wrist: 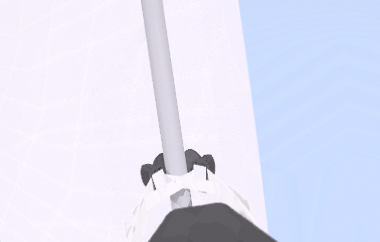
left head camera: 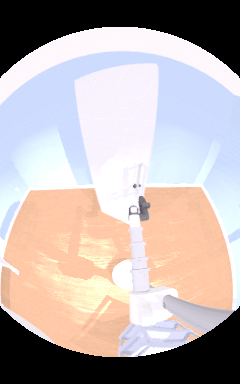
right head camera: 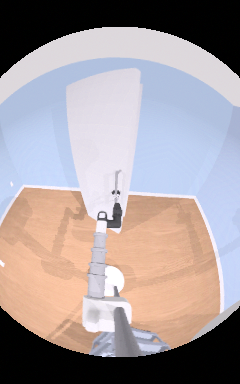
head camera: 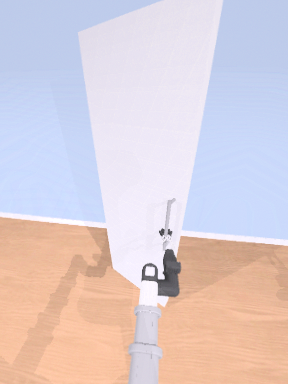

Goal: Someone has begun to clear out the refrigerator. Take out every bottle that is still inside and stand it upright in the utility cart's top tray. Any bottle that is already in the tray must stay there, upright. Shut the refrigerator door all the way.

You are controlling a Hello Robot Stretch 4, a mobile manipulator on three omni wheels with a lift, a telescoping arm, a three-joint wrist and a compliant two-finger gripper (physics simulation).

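The refrigerator door (head camera: 140, 110) (left head camera: 117, 110) (right head camera: 102, 125) (wrist: 75, 100) is a tall white panel in front of the blue wall. Its thin grey upright bar handle (head camera: 168, 215) (left head camera: 140, 172) (right head camera: 118, 180) (wrist: 162, 85) is near the right edge. My gripper (head camera: 165, 234) (left head camera: 136, 186) (right head camera: 116, 194) (wrist: 177, 165) is shut on the handle's lower part, with one dark fingertip on each side of the bar. The frames do not show clearly how far the door stands open. The refrigerator's inside, the bottles and the utility cart's tray cannot be made out.
My arm (head camera: 147, 330) (left head camera: 139, 260) (right head camera: 97, 265) reaches forward over the wooden floor (head camera: 65, 320). A blue-grey openwork frame (right head camera: 100, 342) shows at the bottom. A grey surface (right head camera: 220, 322) shows at the lower right edge of the right head view.
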